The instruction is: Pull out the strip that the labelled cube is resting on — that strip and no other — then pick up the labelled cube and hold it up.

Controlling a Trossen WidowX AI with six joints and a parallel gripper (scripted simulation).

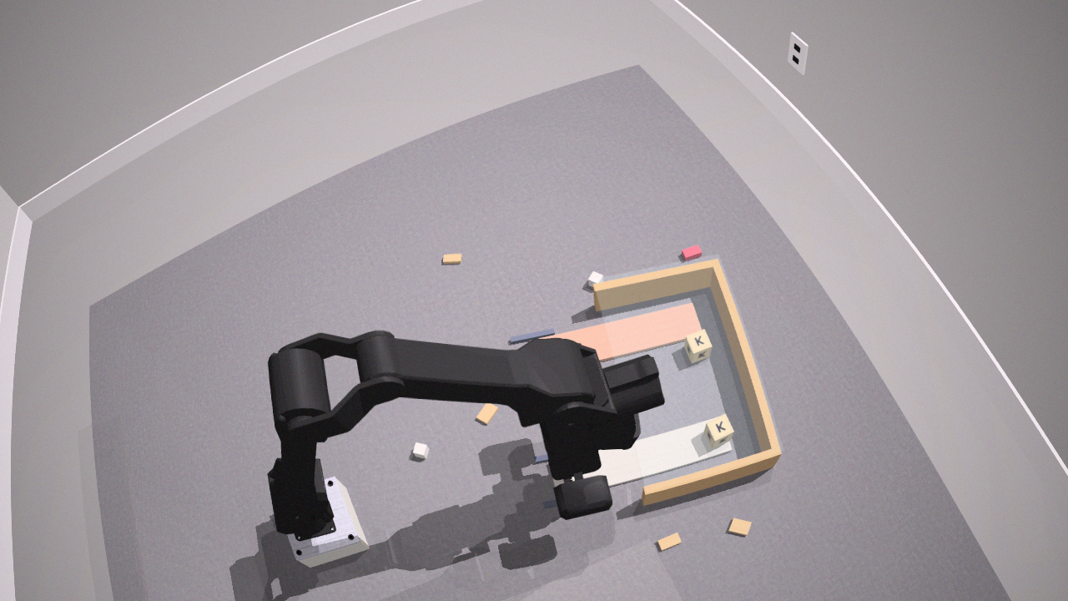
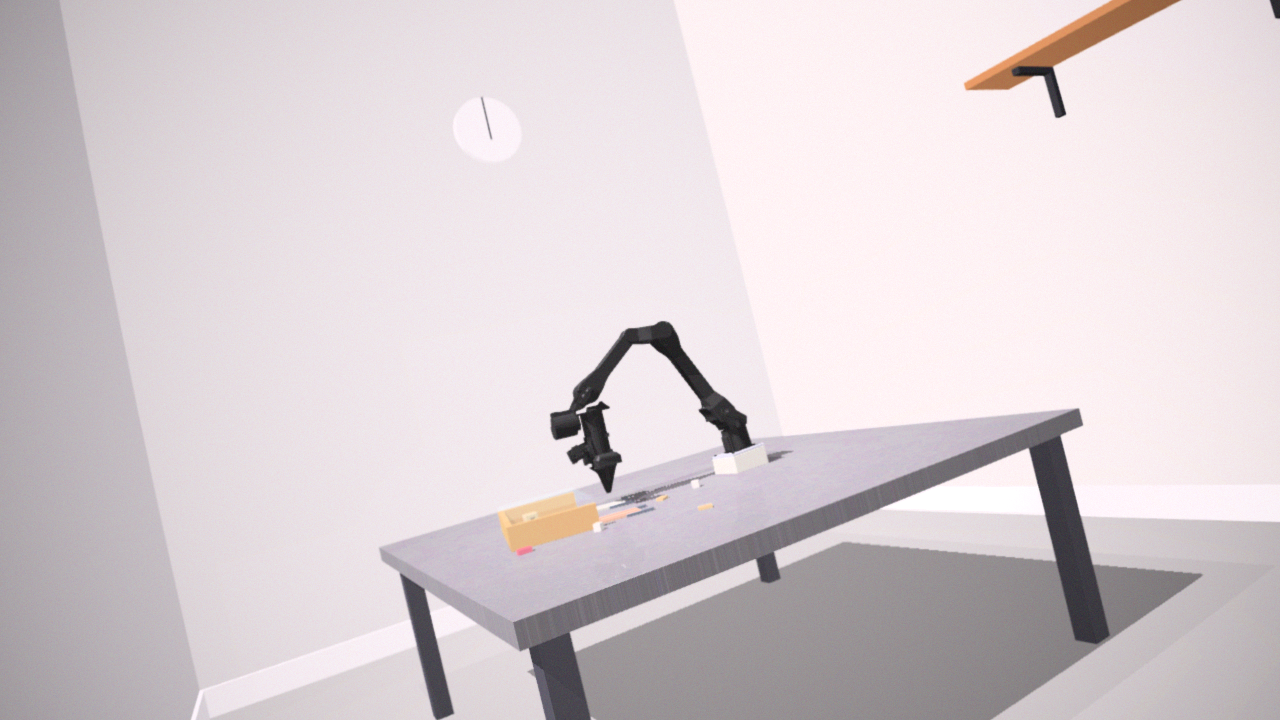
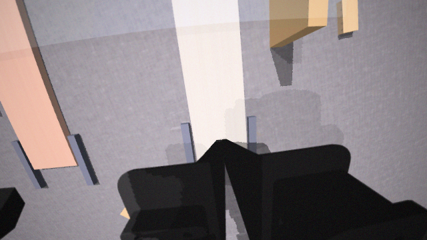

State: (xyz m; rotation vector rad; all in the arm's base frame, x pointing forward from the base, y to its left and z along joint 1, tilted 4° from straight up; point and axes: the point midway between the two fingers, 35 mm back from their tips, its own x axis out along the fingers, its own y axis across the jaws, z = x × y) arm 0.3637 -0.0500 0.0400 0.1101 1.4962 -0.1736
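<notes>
My gripper tip is 9 cm short of the white strip, 2 cm to the left of it and 3 cm above it.
</notes>
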